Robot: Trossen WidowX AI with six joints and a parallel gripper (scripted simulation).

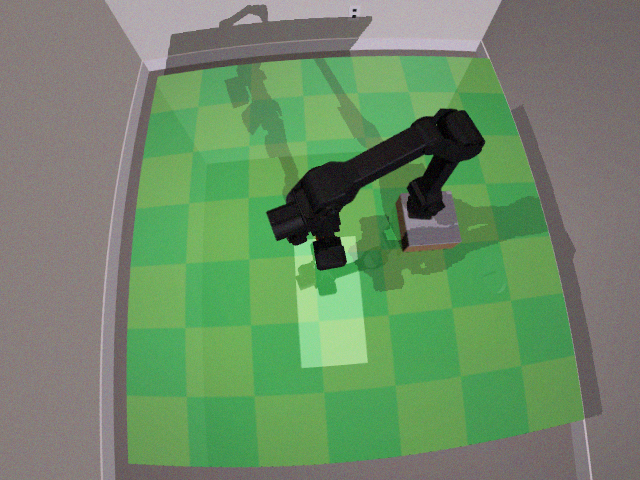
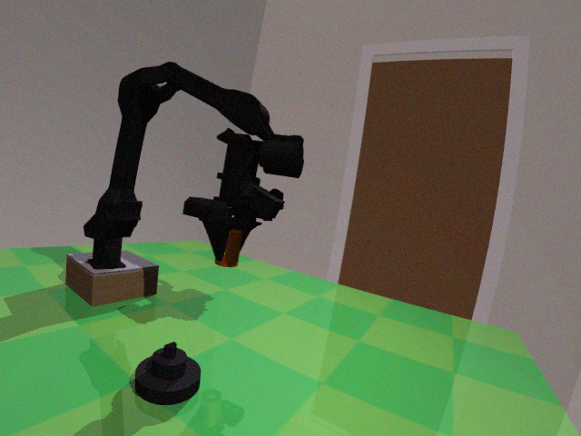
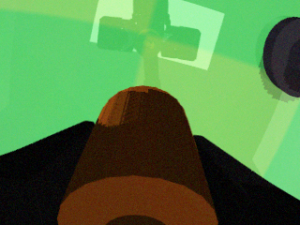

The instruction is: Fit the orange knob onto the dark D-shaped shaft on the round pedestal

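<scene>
Right now the dark round pedestal is 140 mm to the right of my gripper tip, 110 mm below it and 80 mm ahead of it. The rest, counted from my gripper tip: orange knob (20 mm above).
</scene>
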